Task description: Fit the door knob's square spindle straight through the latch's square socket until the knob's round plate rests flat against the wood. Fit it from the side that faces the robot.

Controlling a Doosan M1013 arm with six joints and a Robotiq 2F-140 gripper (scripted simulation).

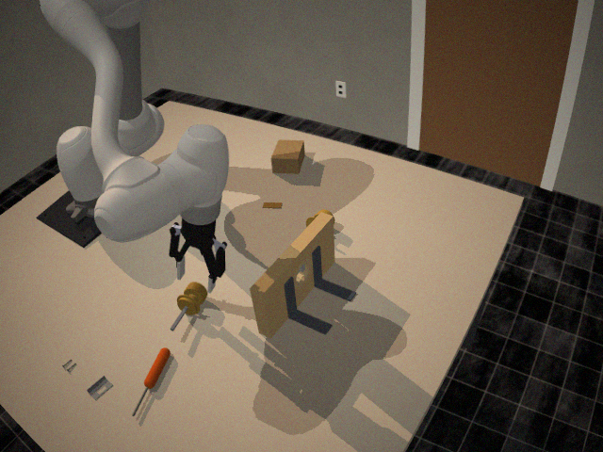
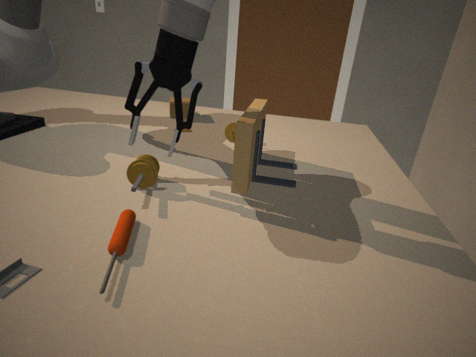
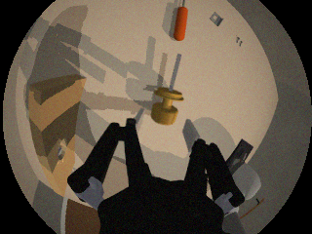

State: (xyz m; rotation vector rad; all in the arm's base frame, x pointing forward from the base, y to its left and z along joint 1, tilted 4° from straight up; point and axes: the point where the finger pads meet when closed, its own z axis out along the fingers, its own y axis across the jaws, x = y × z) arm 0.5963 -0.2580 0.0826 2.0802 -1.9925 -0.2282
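My hand is 7 cm above the brass door knob, 4 cm to the left of it and 2 cm past it. From my hand the other things lie so: orange-handled screwdriver (28 cm to the right, 9 cm below); then latch socket (22 cm ahead, 10 cm to the left, 1 cm below); then upright wooden board (22 cm ahead, 10 cm to the left, 2 cm below).
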